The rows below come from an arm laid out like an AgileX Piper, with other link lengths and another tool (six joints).
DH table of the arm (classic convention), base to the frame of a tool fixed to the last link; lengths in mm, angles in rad. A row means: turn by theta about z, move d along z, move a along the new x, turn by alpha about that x. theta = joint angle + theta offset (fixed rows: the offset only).
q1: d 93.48; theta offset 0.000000; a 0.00; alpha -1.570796
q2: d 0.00; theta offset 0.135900; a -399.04; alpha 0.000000
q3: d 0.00; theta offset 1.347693; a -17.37; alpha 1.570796
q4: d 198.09; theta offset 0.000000; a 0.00; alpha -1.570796
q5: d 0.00; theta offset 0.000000; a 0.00; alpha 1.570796
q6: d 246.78; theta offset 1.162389; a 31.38; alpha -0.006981
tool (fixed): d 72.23; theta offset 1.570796; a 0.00; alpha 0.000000
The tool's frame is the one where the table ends.
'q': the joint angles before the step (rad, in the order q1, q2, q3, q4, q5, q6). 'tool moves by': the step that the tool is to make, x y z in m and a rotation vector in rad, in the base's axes. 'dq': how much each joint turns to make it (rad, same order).
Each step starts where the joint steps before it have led.
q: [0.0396, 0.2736, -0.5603, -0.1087, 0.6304, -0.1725]
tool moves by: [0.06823, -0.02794, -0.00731, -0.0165, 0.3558, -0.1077]
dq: [0.0003, 0.4475, -0.1807, -0.1343, 0.1066, 0.1369]
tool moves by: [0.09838, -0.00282, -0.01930, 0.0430, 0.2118, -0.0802]
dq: [-0.0014, 0.4162, -0.1629, -0.0445, -0.0213, 0.1299]
